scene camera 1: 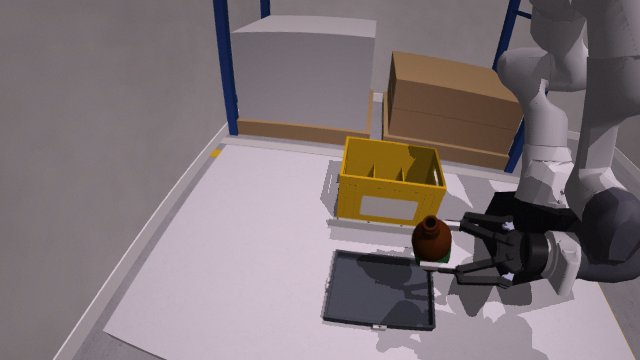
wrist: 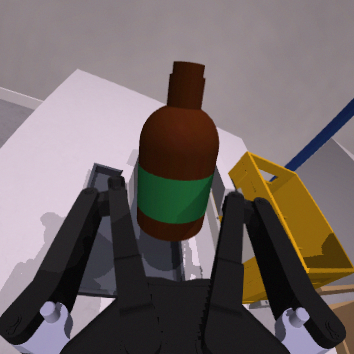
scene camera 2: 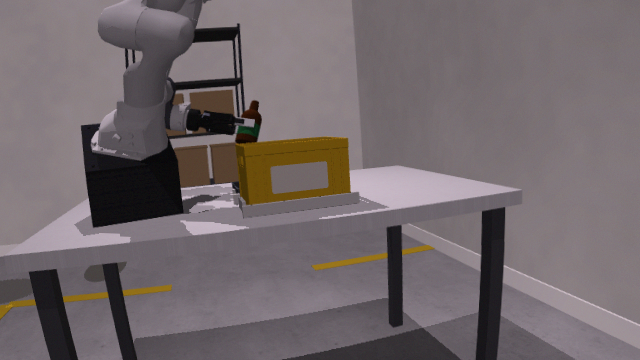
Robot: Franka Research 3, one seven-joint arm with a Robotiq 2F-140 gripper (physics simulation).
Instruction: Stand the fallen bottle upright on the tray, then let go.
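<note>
The brown bottle (scene camera 1: pixel 431 242) (scene camera 2: pixel 249 125) (wrist: pixel 177 145) with a green label is held in the air, neck up and close to upright. In the scene camera 2 view its neck leans slightly away from the arm. My gripper (scene camera 1: pixel 439 246) (scene camera 2: pixel 244 122) (wrist: pixel 175 163) is shut on the bottle around its label, reaching in nearly level from the side. The dark grey tray (scene camera 1: pixel 350 290) (wrist: pixel 97 262) lies flat on the table. In the scene camera 1 view the bottle appears over the tray's back right corner. In the scene camera 2 view the crate hides most of the tray.
A yellow crate (scene camera 1: pixel 377 200) (scene camera 2: pixel 300 177) (wrist: pixel 300 220) with dividers stands behind the tray, its rim below the bottle in the scene camera 2 view. A low pale rail (scene camera 2: pixel 300 204) runs along the crate's base. Boxes (scene camera 1: pixel 450 105) and blue posts (scene camera 1: pixel 225 65) stand beyond the table.
</note>
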